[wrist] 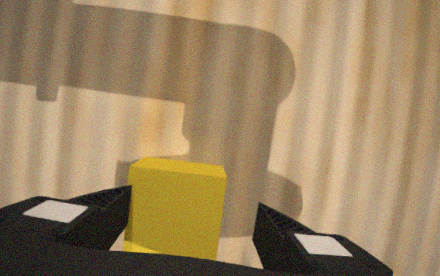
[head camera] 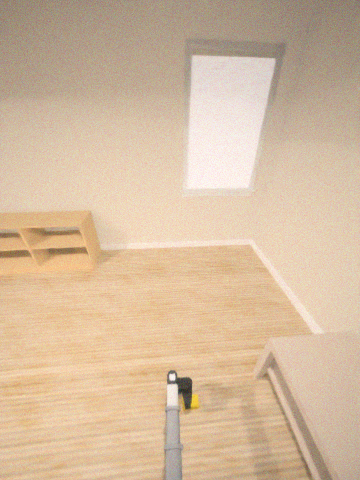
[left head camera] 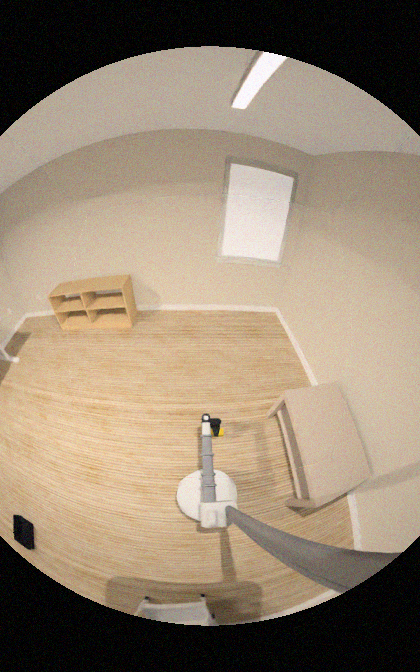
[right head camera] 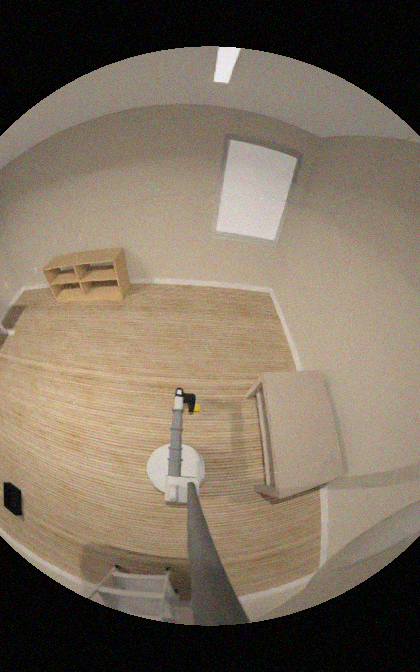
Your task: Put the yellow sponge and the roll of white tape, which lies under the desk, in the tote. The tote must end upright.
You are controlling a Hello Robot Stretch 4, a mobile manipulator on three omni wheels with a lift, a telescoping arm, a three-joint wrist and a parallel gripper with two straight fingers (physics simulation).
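Places are measured from the robot's base along level axes (x ahead, y left, z up), in centimetres.
Pixels of known places: gripper, fingertip midpoint: (wrist: 193, 213).
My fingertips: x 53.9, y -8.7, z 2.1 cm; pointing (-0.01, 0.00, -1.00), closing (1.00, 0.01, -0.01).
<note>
Behind a point stands the place of what it marks.
The yellow sponge (head camera: 194, 401) @(x 52.2, y -13.8, z 1.8 cm) (left head camera: 220, 433) (right head camera: 197, 408) (wrist: 175, 215) @(x 52.8, y -9.1, z 1.8 cm) is on the floor beneath the end of my arm. My gripper (head camera: 187, 403) @(x 53.9, y -8.7, z 2.1 cm) (left head camera: 216, 431) (right head camera: 191, 407) (wrist: 193, 213) @(x 53.9, y -8.7, z 2.1 cm) is open and points down at it. In the wrist view the sponge shows between the two black fingers, close to the left finger, with a wider gap towards the right finger; I cannot tell whether the left one touches it. The roll of white tape does not show in these views. I cannot make out the tote for certain.
A beige table-like piece (head camera: 325, 395) @(x 40.0, y -73.1, z 42.3 cm) (left head camera: 325, 445) (right head camera: 300, 430) stands to the right by the wall. A wooden shelf unit (head camera: 50, 218) @(x 202.6, y 131.8, z 58.3 cm) (left head camera: 129, 302) (right head camera: 121, 275) stands at the back left. A black box (left head camera: 23, 532) (right head camera: 12, 499) is at the lower left, white-grey furniture (left head camera: 175, 612) (right head camera: 137, 594) at the bottom.
</note>
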